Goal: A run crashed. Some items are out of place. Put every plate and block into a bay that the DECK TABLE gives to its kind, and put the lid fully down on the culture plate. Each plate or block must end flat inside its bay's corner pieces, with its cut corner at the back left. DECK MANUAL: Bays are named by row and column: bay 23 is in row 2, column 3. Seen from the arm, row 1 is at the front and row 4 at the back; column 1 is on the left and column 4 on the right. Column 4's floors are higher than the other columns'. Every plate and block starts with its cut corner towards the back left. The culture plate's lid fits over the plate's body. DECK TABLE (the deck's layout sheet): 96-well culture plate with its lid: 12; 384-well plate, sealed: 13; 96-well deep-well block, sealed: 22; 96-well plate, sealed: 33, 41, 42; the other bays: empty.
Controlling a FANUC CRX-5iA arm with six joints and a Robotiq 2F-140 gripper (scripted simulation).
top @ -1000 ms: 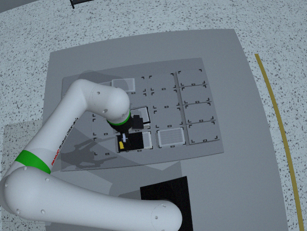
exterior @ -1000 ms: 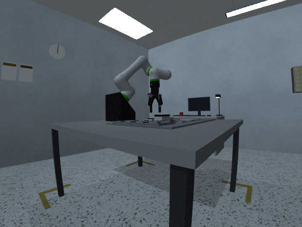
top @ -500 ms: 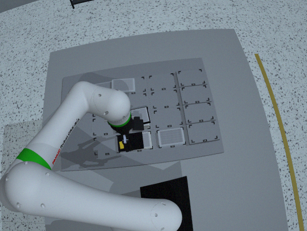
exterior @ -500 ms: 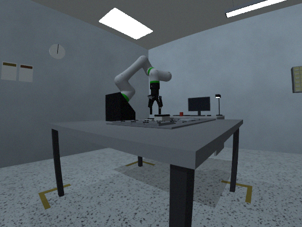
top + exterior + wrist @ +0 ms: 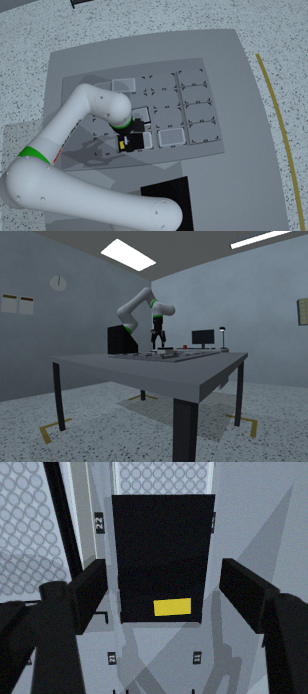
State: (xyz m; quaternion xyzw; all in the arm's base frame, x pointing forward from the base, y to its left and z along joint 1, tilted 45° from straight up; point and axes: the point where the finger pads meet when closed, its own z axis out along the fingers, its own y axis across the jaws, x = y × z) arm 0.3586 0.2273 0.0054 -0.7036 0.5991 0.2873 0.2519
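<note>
The black lid is 4 cm below my hand. Round my hand: culture plate 5 cm below, 4 cm to the right; deep-well block 11 cm ahead, 4 cm below, 3 cm to the right; dark-sided plate 12 cm ahead, 3 cm to the right, 1 cm below.
</note>
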